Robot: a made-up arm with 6 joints.
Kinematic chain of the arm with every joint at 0, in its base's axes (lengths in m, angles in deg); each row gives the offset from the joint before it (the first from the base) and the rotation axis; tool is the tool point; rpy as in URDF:
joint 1: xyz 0 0 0.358 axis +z
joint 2: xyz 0 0 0 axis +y
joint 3: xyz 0.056 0 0.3 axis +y
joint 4: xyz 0.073 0 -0.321 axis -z
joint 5: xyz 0 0 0 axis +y
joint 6: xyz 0.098 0 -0.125 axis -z
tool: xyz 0 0 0 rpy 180 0 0
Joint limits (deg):
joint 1: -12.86..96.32
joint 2: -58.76..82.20
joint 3: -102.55..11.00
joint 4: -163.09..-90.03
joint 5: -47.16..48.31
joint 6: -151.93..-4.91
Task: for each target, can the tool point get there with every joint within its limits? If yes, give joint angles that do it. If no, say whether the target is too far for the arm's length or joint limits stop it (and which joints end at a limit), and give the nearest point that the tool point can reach.
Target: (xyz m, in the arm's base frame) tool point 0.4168 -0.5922 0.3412
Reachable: no: joint limits stop it (at a limit: joint 1, joint 4, joint 5) | nearest point 0.5184 -0.1472 0.3412 | short by 0.456 m
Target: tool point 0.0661 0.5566 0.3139
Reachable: yes | joints 68.67 43.49 -93.59 -111.25 -34.01 -116.56
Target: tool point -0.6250 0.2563 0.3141
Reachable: no: joint limits stop it (at a limit: joint 1, joint 4, joint 5) | nearest point -0.1929 0.3042 0.3141 | short by 0.435 m
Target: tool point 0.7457 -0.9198 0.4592
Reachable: no: too far | nearest point 0.6689 -0.1812 0.4332 | short by 0.743 m
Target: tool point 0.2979 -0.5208 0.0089
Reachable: no: joint limits stop it (at a limit: joint 1, joint 4, joint 5) | nearest point 0.3899 -0.1179 0.0089 | short by 0.413 m
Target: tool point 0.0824 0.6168 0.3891
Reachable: yes | joints 77.28 29.35 -88.01 -115.00 15.46 -42.72
